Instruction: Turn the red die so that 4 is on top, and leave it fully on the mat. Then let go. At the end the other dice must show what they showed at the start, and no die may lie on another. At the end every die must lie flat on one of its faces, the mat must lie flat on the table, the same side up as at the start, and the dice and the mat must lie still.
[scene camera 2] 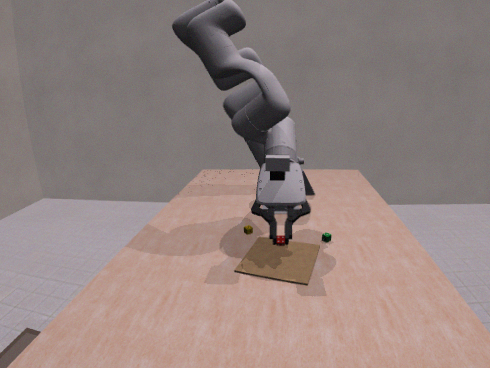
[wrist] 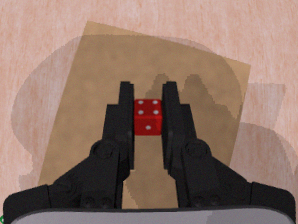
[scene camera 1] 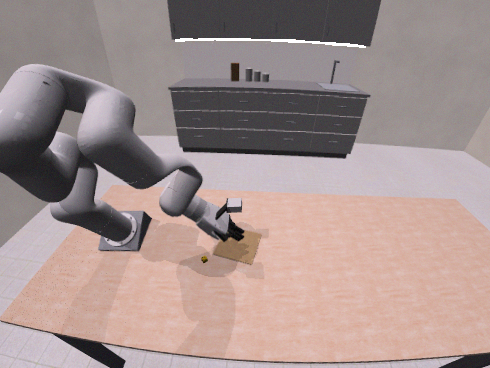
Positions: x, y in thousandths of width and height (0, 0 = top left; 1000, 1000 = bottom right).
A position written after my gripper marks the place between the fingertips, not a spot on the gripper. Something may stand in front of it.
Observation:
In view: my gripper (scene camera 2: 572, 659), a mat (scene camera 2: 599, 716) and a red die (wrist: 498, 525).
The mat is seen too in the wrist view (wrist: 723, 391) and in scene camera 1 (scene camera 1: 499, 681). My gripper shows as well in the wrist view (wrist: 495, 449) and in scene camera 1 (scene camera 1: 493, 643). Scene camera 1 misses the red die, which is hidden by my gripper.

